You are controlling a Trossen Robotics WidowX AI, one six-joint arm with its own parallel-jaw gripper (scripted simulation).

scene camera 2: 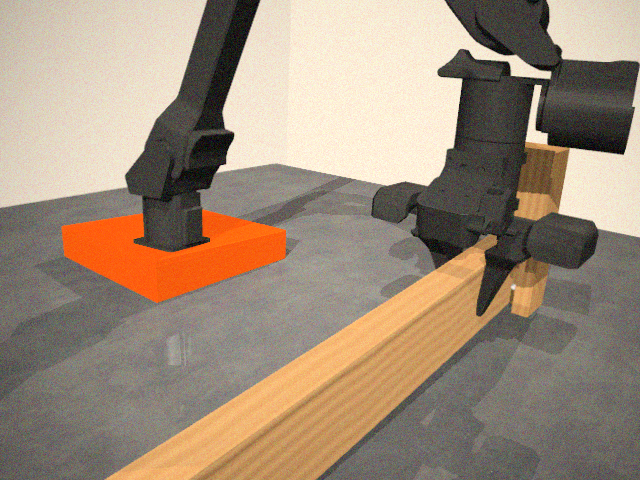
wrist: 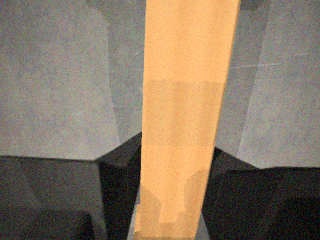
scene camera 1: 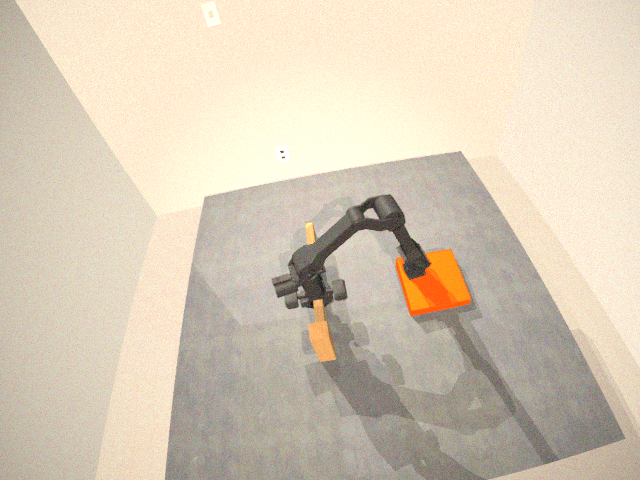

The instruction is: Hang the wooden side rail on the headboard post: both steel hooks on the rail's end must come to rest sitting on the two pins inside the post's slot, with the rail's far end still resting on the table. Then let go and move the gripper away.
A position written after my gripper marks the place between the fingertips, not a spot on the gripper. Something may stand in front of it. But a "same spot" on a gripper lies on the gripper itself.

Labels:
my gripper: scene camera 2; wrist; scene camera 1 319,306
same spot on my gripper: (wrist: 48,191) = (scene camera 2: 502,252)

